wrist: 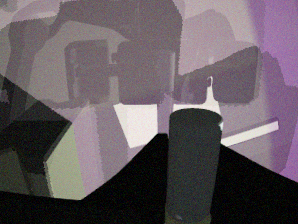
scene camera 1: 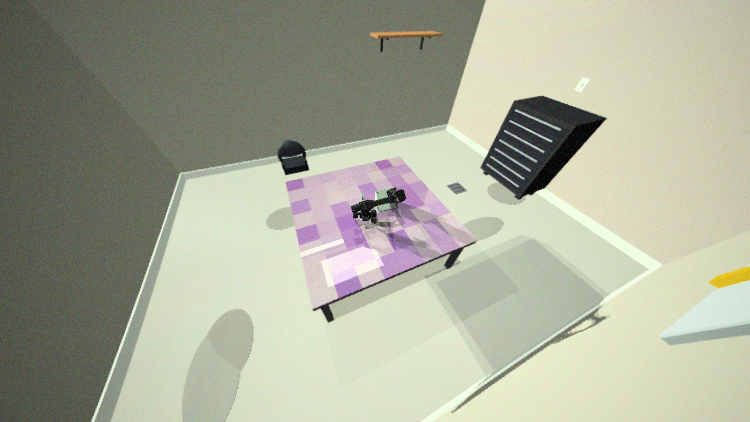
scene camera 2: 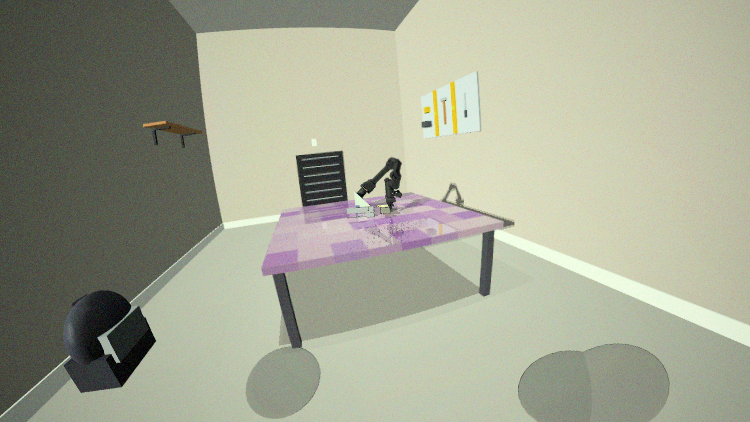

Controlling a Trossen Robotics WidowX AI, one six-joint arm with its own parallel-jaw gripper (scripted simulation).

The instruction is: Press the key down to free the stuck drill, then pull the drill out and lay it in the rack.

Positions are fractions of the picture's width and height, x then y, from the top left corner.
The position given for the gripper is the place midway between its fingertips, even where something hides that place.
The gripper (wrist: 0.60,0.64) holds a drill.
